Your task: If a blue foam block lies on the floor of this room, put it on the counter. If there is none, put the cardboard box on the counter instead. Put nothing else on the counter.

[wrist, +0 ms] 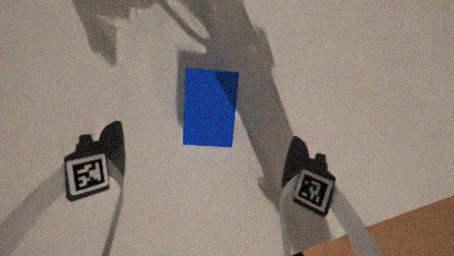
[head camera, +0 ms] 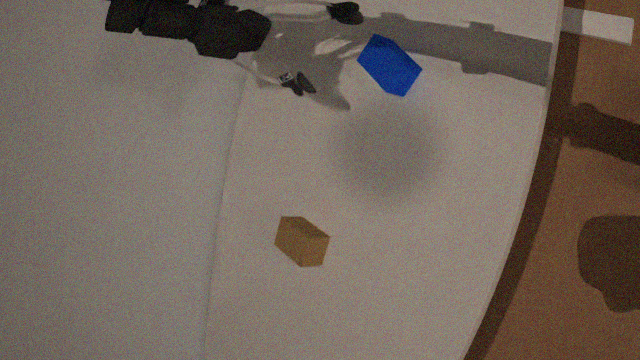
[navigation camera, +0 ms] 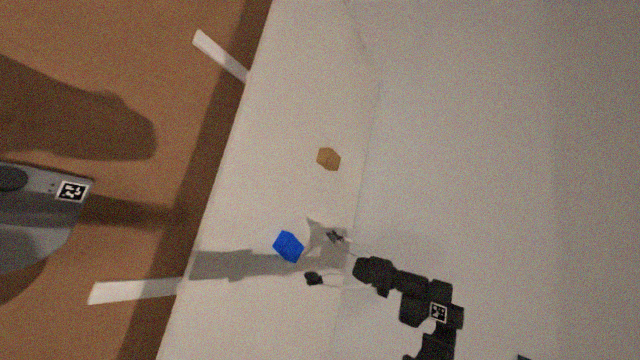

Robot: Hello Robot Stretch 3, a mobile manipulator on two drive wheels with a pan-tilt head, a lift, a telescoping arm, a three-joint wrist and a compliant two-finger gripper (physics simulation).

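A blue foam block (head camera: 390, 67) (navigation camera: 288, 247) (wrist: 210, 107) rests on the pale counter (head camera: 400, 280) (navigation camera: 280, 125) (wrist: 375, 75). My gripper (head camera: 322, 48) (navigation camera: 324, 257) (wrist: 207, 148) is open, its fingers wide apart and apart from the block. In the wrist view the block lies ahead of the fingertips, between their lines, with a strip of shadow across its upper right corner. A small tan box (head camera: 301, 242) (navigation camera: 328, 159) stands on the same counter, well away from the gripper; I cannot tell if it is the cardboard box.
A plain grey wall (head camera: 110, 200) (navigation camera: 500, 150) meets the counter's back edge. Brown floor (head camera: 560, 300) (navigation camera: 130, 30) (wrist: 415, 235) lies beyond its front edge. White bars (head camera: 607, 26) (navigation camera: 135, 291) stick out past that edge. My base (navigation camera: 40, 220) shows at the left of the navigation view.
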